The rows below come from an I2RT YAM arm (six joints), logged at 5 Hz.
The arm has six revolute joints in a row. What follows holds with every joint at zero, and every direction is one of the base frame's.
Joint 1 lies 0.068 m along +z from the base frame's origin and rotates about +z.
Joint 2 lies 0.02 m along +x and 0.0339 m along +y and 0.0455 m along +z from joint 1 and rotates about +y.
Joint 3 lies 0.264 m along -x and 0.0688 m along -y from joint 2 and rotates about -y.
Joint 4 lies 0.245 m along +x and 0.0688 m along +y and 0.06 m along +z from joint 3 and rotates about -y.
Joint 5 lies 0.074 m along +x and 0.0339 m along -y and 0.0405 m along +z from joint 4 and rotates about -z.
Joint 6 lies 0.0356 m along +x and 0.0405 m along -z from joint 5 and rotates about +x.
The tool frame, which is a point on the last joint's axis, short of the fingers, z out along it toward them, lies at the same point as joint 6; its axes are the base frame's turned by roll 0, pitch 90 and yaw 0 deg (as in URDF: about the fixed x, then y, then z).
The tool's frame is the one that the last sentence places.
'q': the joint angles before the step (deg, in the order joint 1, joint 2, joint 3, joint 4, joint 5, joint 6). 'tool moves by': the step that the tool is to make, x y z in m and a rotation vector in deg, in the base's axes. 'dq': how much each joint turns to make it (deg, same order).
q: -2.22 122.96 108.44 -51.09 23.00 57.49
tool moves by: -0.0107 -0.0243 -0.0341 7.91 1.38 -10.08
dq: -3.49 0.66 -5.67 1.00 -4.81 9.62
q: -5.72 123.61 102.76 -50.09 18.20 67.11
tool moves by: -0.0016 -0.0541 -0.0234 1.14 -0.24 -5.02
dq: -6.88 2.64 -1.15 4.27 -1.71 -1.43
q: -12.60 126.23 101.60 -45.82 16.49 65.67
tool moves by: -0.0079 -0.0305 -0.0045 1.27 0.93 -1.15
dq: -4.06 0.56 0.02 -0.01 -1.90 -2.51
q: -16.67 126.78 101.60 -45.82 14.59 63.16
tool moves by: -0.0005 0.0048 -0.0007 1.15 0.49 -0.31
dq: 0.51 -0.01 0.00 -1.07 -0.66 1.11
